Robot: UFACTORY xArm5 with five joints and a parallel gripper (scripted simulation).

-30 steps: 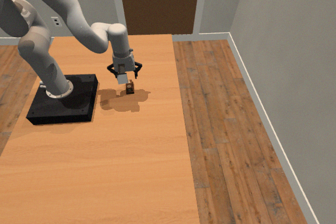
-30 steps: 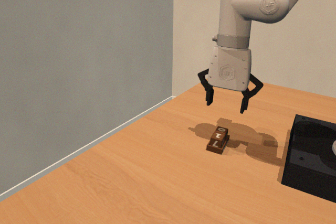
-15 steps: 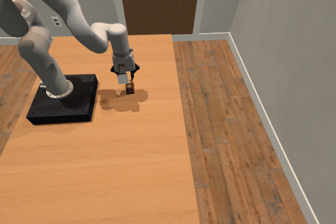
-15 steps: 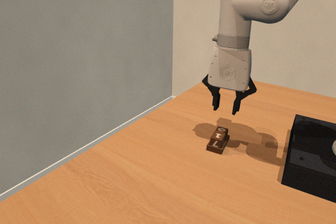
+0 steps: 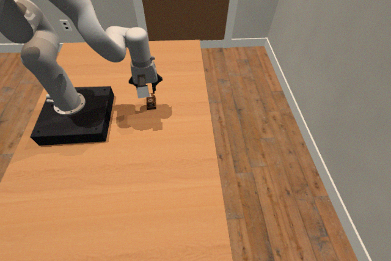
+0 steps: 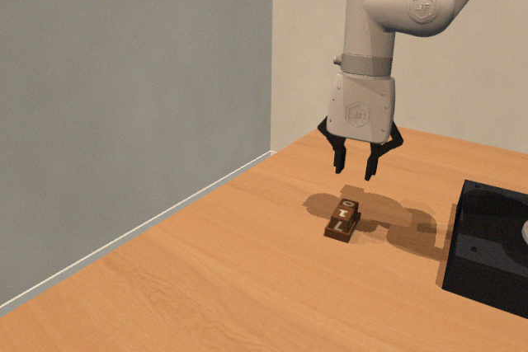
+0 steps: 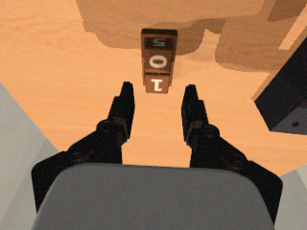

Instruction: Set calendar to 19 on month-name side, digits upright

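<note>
Now: hand 90 mm above the brown date cube. Round my hand: tray 110 mm below, 20 mm to the left.
</note>
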